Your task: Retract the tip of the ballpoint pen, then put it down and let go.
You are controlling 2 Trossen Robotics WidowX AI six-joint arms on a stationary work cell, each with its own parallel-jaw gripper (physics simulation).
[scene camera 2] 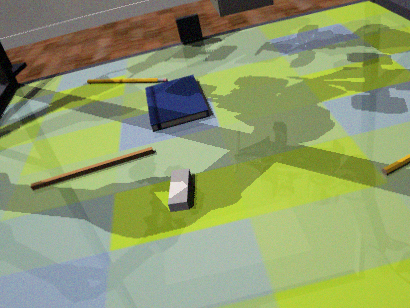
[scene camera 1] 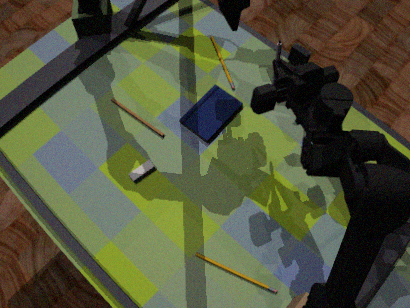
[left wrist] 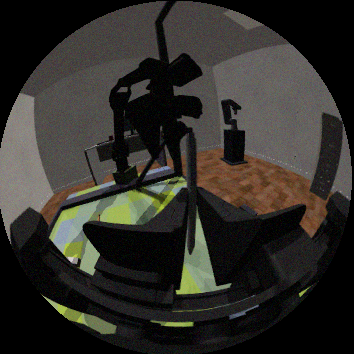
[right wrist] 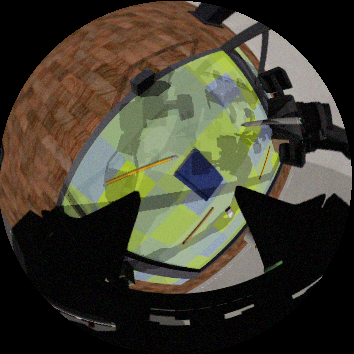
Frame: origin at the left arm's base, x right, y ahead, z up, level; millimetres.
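Where they show: left gripper, fingertip midpoint: (scene camera 1: 276, 60) (left wrist: 190, 191) (right wrist: 270, 121); right gripper, fingertip midpoint: (scene camera 1: 232, 21) (left wrist: 166, 158) (right wrist: 188, 193); right arm's base at its link origin: (scene camera 1: 89, 4) (left wrist: 123, 168) (right wrist: 117, 281).
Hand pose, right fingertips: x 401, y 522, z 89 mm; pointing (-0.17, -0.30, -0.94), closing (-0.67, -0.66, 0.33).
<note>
Each offset is from my right fingertips to the top centre of the thing.
A slim grey ballpoint pen @(dz +63, dx -39, dy -151 mm) (scene camera 1: 279, 53) (left wrist: 191, 210) (right wrist: 286, 121) stands nearly upright in my left gripper (scene camera 1: 280, 69) (left wrist: 190, 191), held above the table. In the left wrist view its narrow push-button end points up and its tapered end points down between the fingers. Whether the writing point is out is too dark and small to tell. My left gripper is shut on the pen. My right gripper (right wrist: 188, 193) is open and empty, high above the table; part of it shows at the top of scene camera 1.
A blue notebook @(dz -182, dx -126, dy -50 mm) (scene camera 1: 211, 114) (scene camera 2: 179, 102) (right wrist: 199, 174) lies mid-table, a yellow pencil @(dz -187, dx +19, dy +34 mm) (scene camera 1: 223, 65) (scene camera 2: 127, 80) beyond it. A brown stick @(dz -187, dx -256, dy +84 mm) (scene camera 1: 138, 118) (scene camera 2: 95, 168), a white eraser @(dz -182, dx -354, dy -30 mm) (scene camera 1: 142, 171) (scene camera 2: 180, 190) and another pencil @(dz -187, dx -391, dy -343 mm) (scene camera 1: 235, 272) lie about. A black block @(dz -136, dx +155, dy -122 mm) (scene camera 2: 190, 29) (right wrist: 143, 81) is at the edge.
</note>
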